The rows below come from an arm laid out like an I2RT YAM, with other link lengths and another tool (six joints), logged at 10 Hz.
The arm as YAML. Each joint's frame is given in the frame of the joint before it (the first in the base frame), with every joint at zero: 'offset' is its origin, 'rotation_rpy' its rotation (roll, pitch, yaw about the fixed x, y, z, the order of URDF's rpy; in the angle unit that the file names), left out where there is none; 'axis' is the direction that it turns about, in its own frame. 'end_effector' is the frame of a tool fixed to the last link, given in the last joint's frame.
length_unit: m
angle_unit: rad
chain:
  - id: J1
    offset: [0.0, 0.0, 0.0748]
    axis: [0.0, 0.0, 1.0]
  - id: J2
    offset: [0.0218, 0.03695, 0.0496]
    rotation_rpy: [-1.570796, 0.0, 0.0]
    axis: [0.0, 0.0, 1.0]
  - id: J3
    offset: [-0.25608, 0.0, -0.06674]
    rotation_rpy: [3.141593, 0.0, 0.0]
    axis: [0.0, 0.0, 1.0]
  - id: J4
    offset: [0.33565, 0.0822, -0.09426]
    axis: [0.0, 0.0, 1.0]
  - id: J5
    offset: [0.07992, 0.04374, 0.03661]
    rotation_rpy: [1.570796, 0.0, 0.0]
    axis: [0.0, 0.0, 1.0]
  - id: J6
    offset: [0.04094, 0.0, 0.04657]
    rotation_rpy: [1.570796, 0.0, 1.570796]
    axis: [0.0, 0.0, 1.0]
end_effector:
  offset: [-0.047, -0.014, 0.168]
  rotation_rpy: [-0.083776, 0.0, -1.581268]
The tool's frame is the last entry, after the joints.
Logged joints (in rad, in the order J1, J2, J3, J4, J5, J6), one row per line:
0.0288, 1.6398, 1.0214, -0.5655, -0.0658, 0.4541
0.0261, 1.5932, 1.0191, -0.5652, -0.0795, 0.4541
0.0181, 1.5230, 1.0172, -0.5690, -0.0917, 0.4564
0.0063, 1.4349, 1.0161, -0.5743, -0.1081, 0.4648
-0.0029, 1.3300, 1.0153, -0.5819, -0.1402, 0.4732
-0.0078, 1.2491, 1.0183, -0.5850, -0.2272, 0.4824
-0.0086, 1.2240, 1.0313, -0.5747, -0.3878, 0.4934
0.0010, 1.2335, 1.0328, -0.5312, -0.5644, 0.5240
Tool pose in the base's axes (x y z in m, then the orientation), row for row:
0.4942, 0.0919, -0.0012, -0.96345, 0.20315, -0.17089, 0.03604
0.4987, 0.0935, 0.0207, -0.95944, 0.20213, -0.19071, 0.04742
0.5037, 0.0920, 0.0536, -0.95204, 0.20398, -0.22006, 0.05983
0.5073, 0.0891, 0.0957, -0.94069, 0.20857, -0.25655, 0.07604
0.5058, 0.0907, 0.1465, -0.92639, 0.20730, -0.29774, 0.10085
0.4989, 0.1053, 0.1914, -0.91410, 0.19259, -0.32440, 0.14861
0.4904, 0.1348, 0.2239, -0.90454, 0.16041, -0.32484, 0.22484
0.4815, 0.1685, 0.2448, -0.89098, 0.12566, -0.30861, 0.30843
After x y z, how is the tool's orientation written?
As a quaternion, x y z w.
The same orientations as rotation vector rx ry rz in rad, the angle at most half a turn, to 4 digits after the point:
-2.9592, 0.6240, -0.5249
-2.9264, 0.6165, -0.5817
-2.8821, 0.6175, -0.6662
-2.8202, 0.6253, -0.7691
-2.7371, 0.6125, -0.8797
-2.6282, 0.5537, -0.9327
-2.4953, 0.4425, -0.8961
-2.3552, 0.3322, -0.8158

